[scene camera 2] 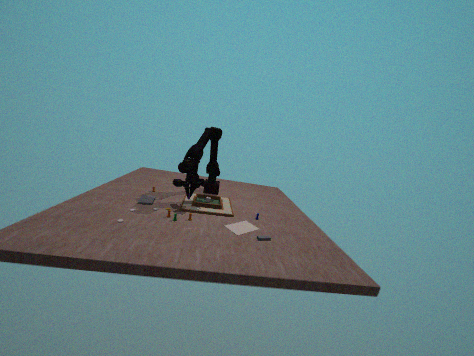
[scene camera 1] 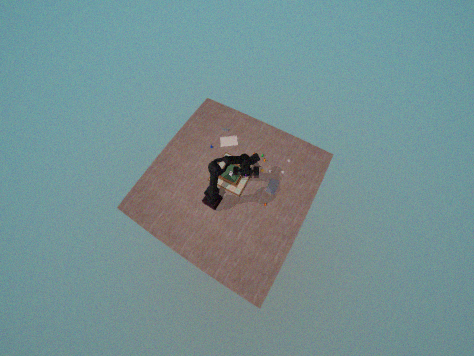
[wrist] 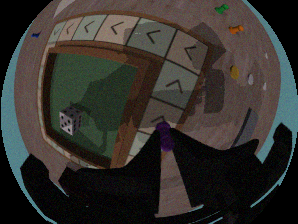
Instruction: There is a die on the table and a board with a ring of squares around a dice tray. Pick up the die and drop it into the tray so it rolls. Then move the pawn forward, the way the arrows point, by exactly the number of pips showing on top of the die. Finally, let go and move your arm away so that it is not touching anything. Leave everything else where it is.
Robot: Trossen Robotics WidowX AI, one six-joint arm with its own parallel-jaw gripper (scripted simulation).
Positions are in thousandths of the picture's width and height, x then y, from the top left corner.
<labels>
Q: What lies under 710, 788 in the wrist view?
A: My gripper.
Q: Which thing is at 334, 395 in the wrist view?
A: A green dice tray.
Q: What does my gripper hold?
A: A purple pawn.
</labels>
